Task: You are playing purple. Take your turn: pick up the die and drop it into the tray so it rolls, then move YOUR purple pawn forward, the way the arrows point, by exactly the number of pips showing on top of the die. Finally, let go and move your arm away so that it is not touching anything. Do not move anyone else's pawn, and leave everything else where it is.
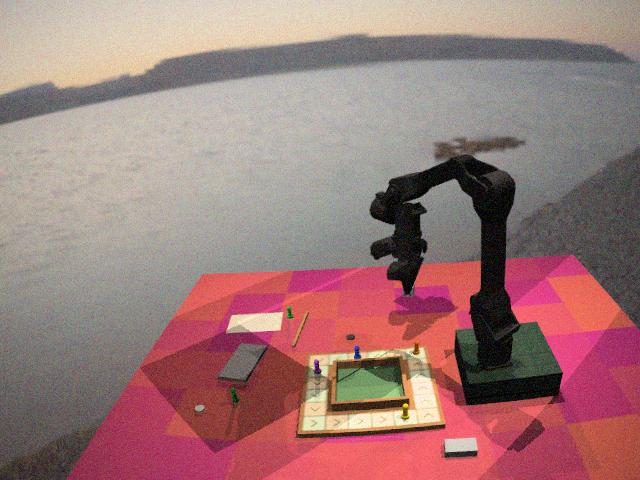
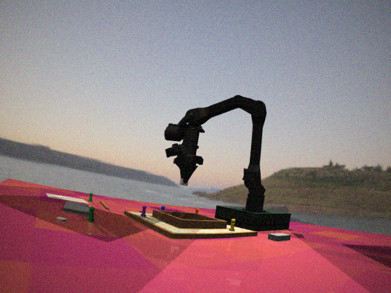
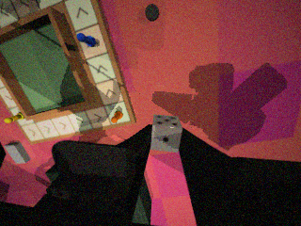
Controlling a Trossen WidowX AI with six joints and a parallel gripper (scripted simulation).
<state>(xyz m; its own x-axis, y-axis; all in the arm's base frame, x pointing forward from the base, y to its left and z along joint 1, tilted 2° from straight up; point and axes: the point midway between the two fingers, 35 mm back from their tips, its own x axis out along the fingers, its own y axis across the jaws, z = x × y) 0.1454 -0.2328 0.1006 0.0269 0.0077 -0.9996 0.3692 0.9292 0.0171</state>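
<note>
My gripper tip is now 230 mm short of the purple pawn, 130 mm to the right of it and 100 mm above it. From my gripper tip the other things lie so: blue pawn (140 mm ahead, 100 mm below, 90 mm to the left); then orange pawn (100 mm below, 90 mm to the left); then white die (right at my gripper tip).
</note>
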